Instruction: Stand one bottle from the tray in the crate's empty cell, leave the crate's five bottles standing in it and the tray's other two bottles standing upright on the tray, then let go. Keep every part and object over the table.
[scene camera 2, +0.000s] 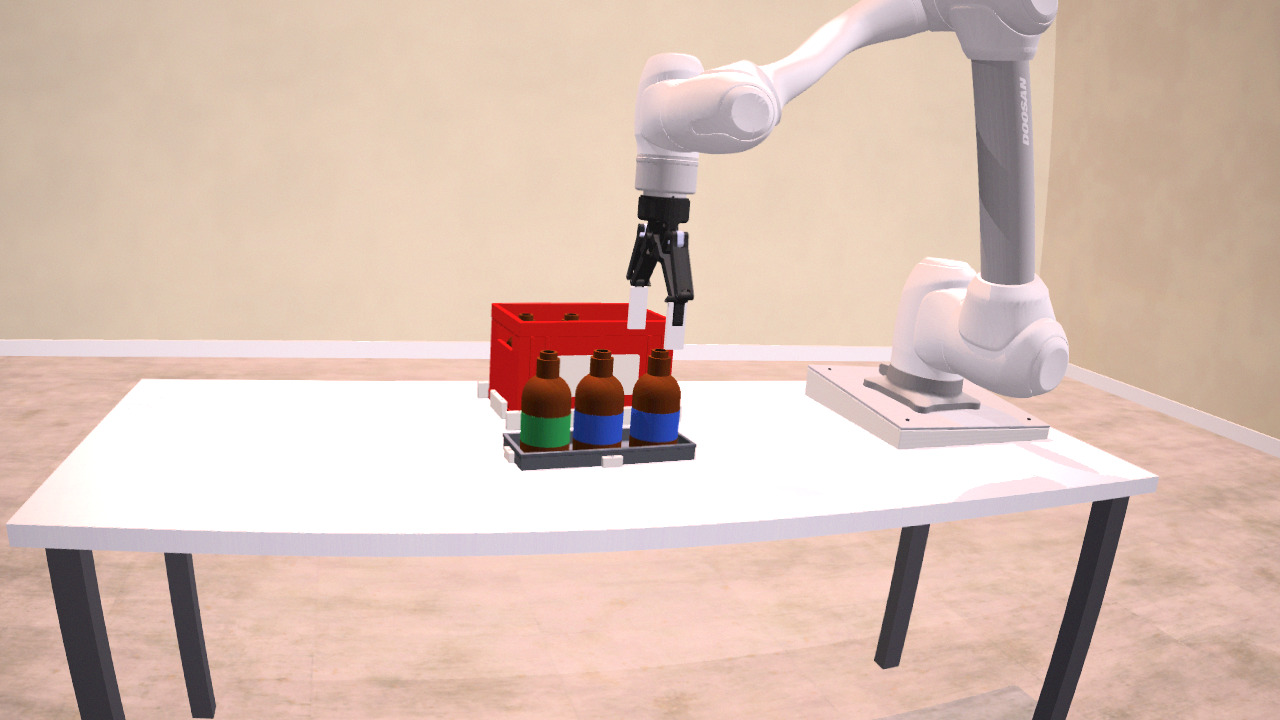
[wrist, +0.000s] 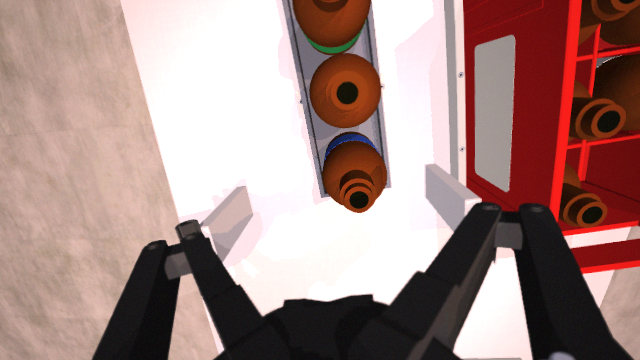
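Seen in the pictures: gripper, fingertip midpoint: (scene camera 2: 653, 338) (wrist: 334, 191); arm's base at its link origin: (scene camera 2: 921, 396).
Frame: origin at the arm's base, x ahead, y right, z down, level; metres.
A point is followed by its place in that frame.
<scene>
Three brown bottles stand upright on the grey tray (scene camera 2: 556, 462) {x 0.777, y -0.071, z 0.037 m} (wrist: 326, 132) {x 0.644, y -0.055, z 0.041 m}: a green-labelled bottle (scene camera 2: 545, 430) {x 0.788, y -0.051, z -0.006 m} (wrist: 332, 22) {x 0.752, y -0.020, z -0.073 m}, a middle blue-labelled bottle (scene camera 2: 598, 428) {x 0.707, y -0.055, z -0.005 m} (wrist: 327, 107) {x 0.683, y -0.040, z -0.074 m} and an end blue-labelled bottle (scene camera 2: 655, 426) {x 0.617, y -0.062, z -0.005 m} (wrist: 350, 167) {x 0.621, y -0.031, z -0.075 m}. My gripper (scene camera 2: 656, 324) {x 0.623, y -0.046, z -0.136 m} (wrist: 334, 191) {x 0.623, y -0.046, z -0.136 m} is open and empty. Its fingertips are above the end blue-labelled bottle's top in the scene view. The red crate (scene camera 2: 510, 358) {x 0.766, y 0.182, z -0.059 m} (wrist: 537, 110) {x 0.645, y 0.125, z -0.106 m} stands behind the tray. Crate bottles (wrist: 582, 210) {x 0.552, y 0.159, z -0.116 m} (wrist: 600, 120) {x 0.630, y 0.166, z -0.116 m} partly show. The empty cell (wrist: 612, 167) {x 0.525, y 0.299, z 0.003 m} partly shows at the wrist view's right; its far part is cut off.
The white table (scene camera 2: 313, 483) {x 1.133, y -0.069, z 0.046 m} carries the tray and crate. Small white blocks (scene camera 2: 498, 403) {x 0.777, y 0.205, z 0.024 m} (scene camera 2: 611, 461) {x 0.696, y -0.083, z 0.037 m} edge the crate and tray. A light strip (wrist: 454, 100) {x 0.650, y 0.115, z 0.025 m} runs between tray and crate. The robot's base plate (scene camera 2: 975, 428) {x 0.016, y -0.171, z 0.015 m} is at the table's right.
</scene>
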